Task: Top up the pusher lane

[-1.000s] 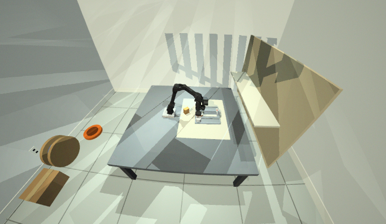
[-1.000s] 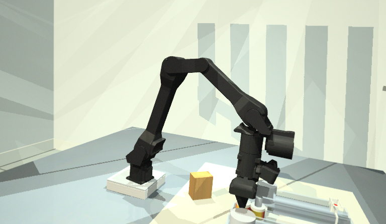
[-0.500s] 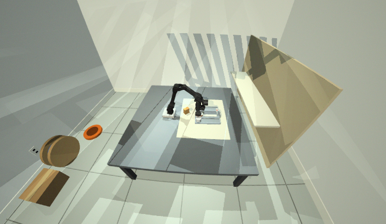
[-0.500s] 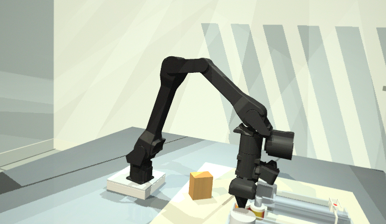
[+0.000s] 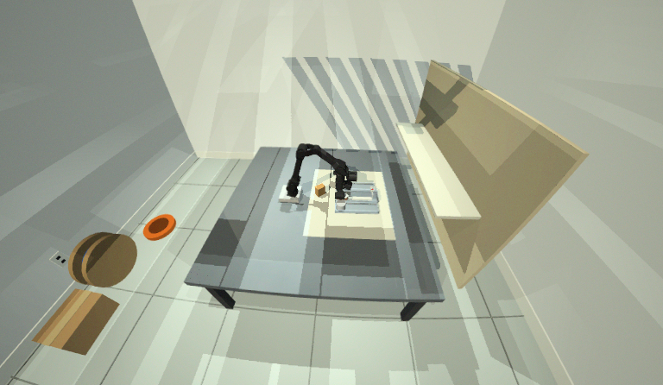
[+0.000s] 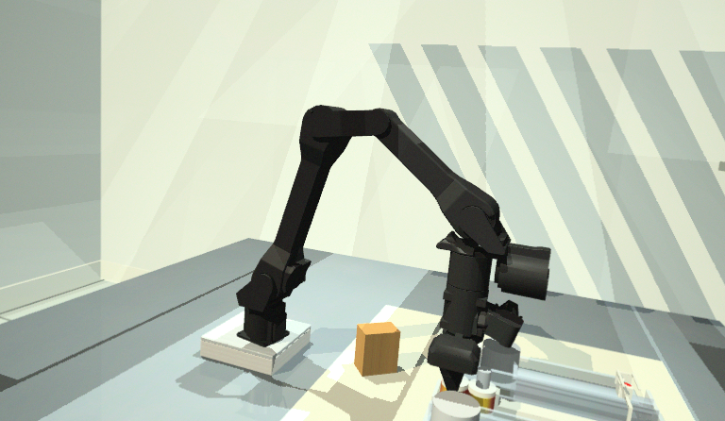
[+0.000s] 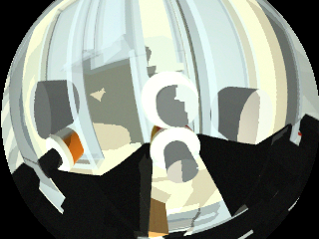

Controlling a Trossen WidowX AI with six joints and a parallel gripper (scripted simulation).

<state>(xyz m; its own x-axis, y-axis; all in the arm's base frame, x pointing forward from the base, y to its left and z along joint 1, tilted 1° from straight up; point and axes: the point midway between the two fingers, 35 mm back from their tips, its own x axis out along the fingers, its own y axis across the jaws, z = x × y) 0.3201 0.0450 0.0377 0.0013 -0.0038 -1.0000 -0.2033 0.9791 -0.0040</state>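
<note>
Now: gripper tip 140 mm past the orange-brown block, 30 mm to the right of it and 10 mm below it. Also, from my gripper tip: pusher plate (140 mm ahead, 60 mm to the left, 20 mm above).
</note>
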